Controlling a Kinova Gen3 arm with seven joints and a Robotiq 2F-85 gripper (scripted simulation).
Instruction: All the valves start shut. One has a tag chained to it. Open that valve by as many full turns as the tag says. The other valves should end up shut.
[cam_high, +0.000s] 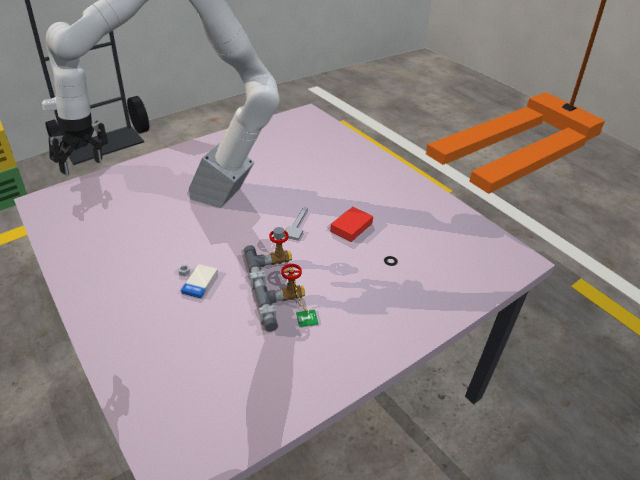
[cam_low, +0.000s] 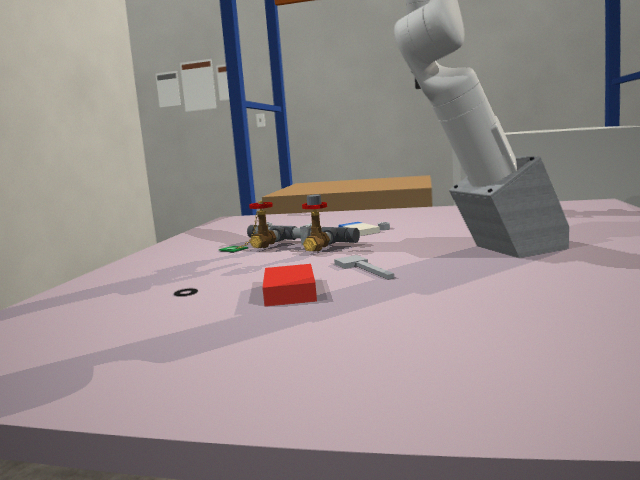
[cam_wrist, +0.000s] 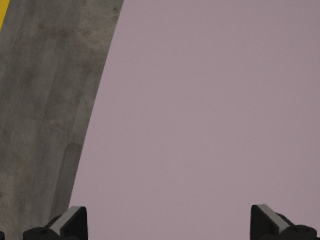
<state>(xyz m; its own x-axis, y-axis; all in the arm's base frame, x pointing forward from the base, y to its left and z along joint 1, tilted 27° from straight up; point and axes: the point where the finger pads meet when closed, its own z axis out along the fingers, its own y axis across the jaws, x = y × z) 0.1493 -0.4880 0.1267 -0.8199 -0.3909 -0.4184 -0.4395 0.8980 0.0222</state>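
Now: the green tag 480 mm to the left of my hand, 360 mm below it and 350 mm ahead of it. From my hand the other things lie so: grey nut (360 mm below, 200 mm to the left, 70 mm ahead); then grey hammer-shaped tool (570 mm to the left, 360 mm below, 20 mm behind); then blue box (360 mm below, 230 mm to the left, 130 mm ahead).
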